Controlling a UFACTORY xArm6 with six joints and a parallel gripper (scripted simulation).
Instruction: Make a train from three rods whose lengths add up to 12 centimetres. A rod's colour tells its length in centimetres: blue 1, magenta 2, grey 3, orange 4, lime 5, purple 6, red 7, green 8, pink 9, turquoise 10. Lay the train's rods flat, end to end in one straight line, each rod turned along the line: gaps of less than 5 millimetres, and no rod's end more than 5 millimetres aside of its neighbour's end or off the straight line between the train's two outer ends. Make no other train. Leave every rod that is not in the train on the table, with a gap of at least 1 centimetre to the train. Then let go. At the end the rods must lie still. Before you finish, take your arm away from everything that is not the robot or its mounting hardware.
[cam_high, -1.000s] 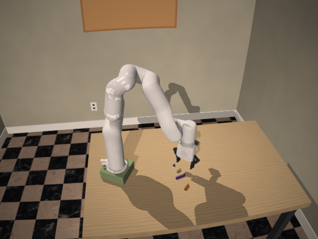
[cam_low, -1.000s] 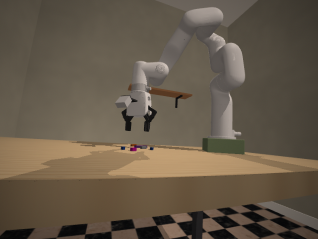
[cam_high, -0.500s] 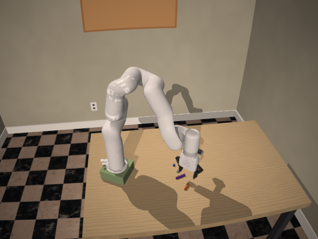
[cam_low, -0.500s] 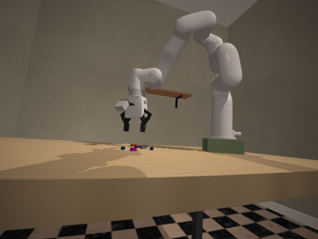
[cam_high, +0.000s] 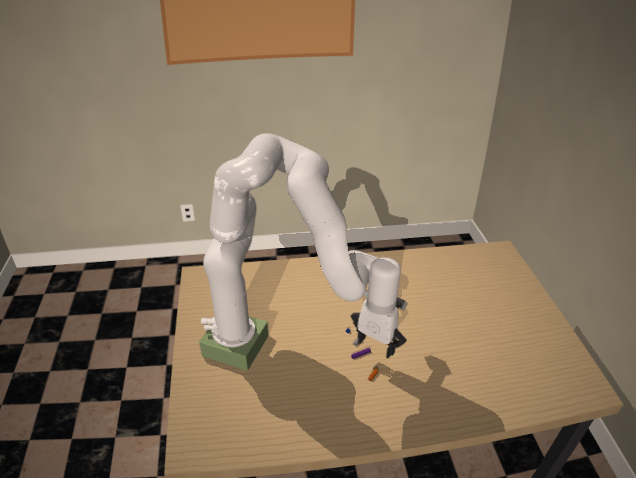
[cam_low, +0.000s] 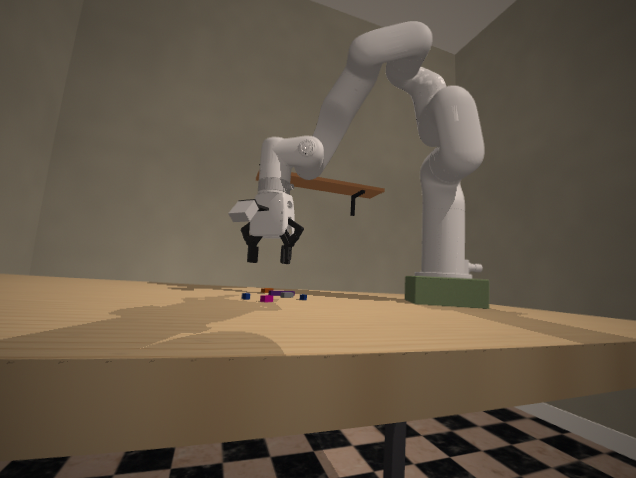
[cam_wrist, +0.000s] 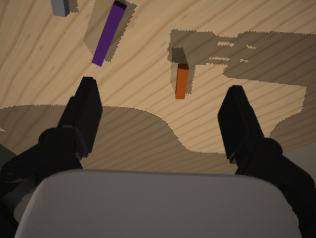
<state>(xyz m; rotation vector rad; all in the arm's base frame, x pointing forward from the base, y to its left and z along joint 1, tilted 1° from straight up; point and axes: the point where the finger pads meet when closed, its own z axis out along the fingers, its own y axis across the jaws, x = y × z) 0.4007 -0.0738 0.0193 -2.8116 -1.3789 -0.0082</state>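
My hand is 10 mm short of the magenta rod, 200 mm to the right of it and 70 mm above it. From my hand the other things lie so: grey rod: 40 mm behind, 80 mm to the left, 70 mm below; then orange rod: 40 mm to the right, 70 mm below; then purple rod: 30 mm behind, 40 mm to the left, 70 mm below.
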